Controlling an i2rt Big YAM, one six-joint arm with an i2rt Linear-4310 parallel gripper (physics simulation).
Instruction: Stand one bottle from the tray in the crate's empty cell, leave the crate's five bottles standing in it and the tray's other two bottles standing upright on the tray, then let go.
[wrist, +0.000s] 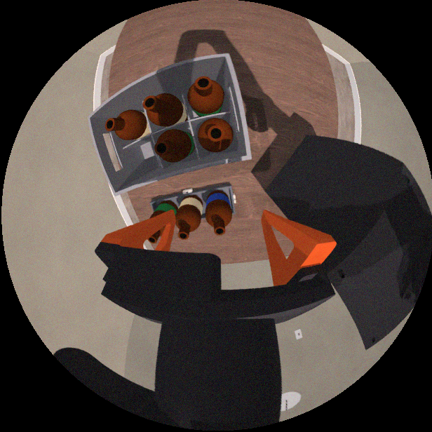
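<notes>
The grey crate (172, 183) stands at the upper left with several brown bottles upright in its cells. Its empty cell (135, 162) is at the lower left, beside a dark-necked bottle (173, 146). The small grey tray (228, 190) is below the crate and holds a green-labelled bottle (166, 209), a cream-labelled bottle (189, 215) and a blue-labelled bottle (218, 212), all upright in a row. My gripper (218, 214) is wide open and empty, high above the table. Its left finger partly hides the green-labelled bottle.
The brown wooden table (280, 50) carries the crate and tray. The arm's shadow falls across it, right of the crate. A large black part of the arm (345, 195) covers the right side of the view. The table's near edge lies below the tray, with floor beyond.
</notes>
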